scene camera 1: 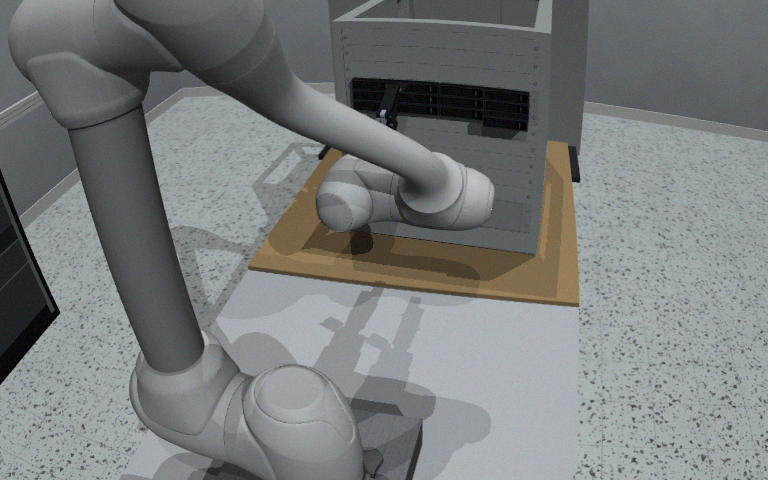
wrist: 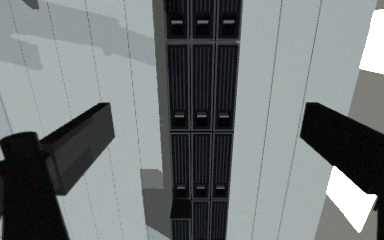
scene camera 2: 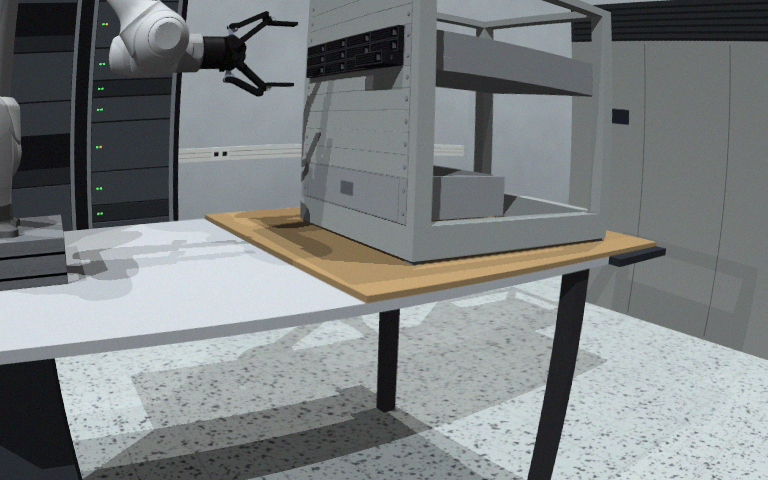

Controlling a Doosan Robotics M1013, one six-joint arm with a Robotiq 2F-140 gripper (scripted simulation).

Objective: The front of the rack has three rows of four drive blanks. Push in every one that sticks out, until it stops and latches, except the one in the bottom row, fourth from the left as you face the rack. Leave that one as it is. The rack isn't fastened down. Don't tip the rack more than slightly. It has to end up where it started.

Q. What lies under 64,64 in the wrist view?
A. A grey rack.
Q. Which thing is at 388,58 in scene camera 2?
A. A drive blank.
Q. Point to a tan board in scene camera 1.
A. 299,244
